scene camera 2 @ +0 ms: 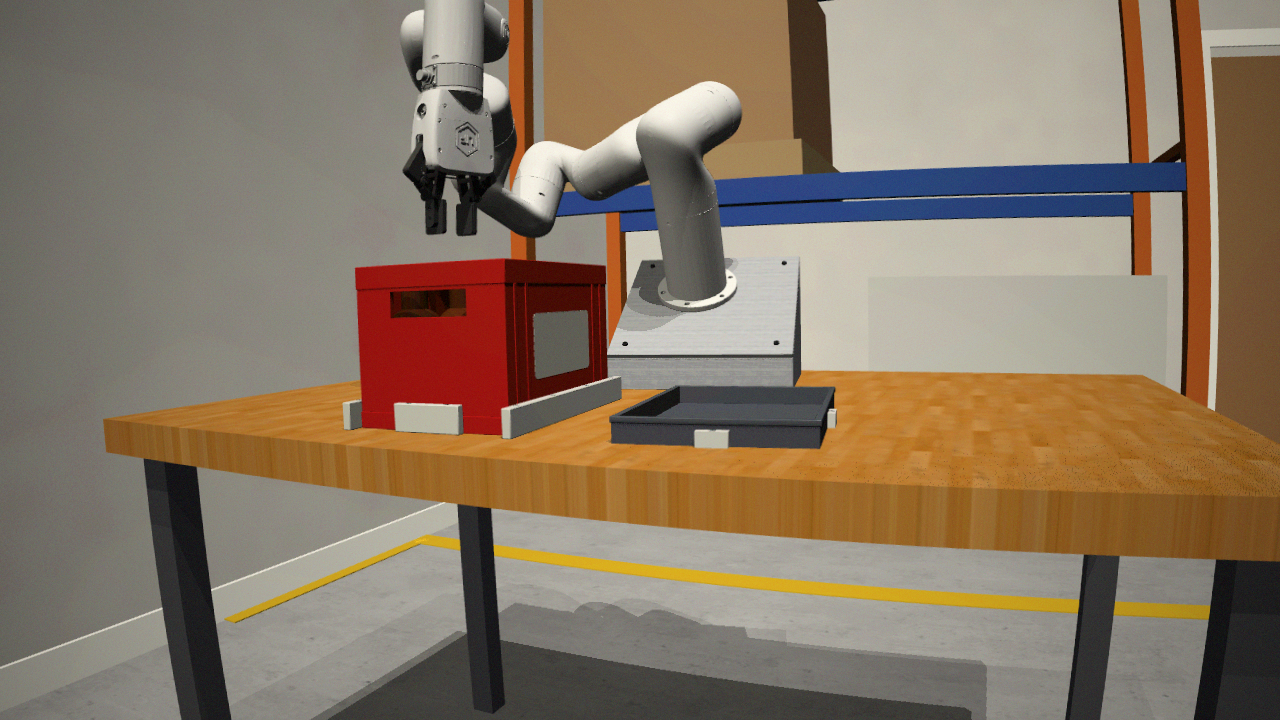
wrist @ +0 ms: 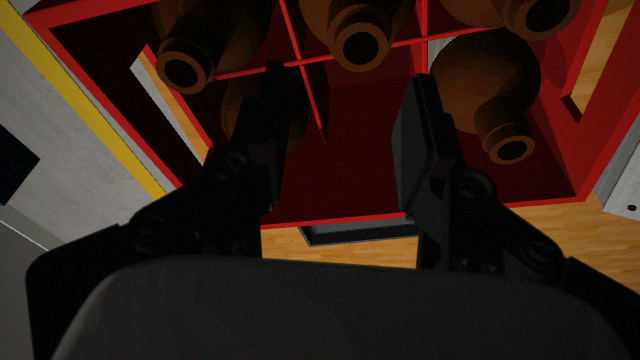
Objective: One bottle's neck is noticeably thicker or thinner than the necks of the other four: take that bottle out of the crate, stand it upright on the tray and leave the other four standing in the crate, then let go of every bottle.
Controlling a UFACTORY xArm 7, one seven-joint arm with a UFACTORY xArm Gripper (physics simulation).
Labels:
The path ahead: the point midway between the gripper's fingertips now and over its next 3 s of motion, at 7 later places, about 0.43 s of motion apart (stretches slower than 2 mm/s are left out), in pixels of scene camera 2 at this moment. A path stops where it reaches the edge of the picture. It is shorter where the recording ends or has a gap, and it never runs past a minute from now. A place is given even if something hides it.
My gripper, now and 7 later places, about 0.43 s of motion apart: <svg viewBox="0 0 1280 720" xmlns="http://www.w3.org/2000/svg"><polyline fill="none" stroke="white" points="451,234 458,265 459,273 459,280 458,286 459,293 459,299 459,290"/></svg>

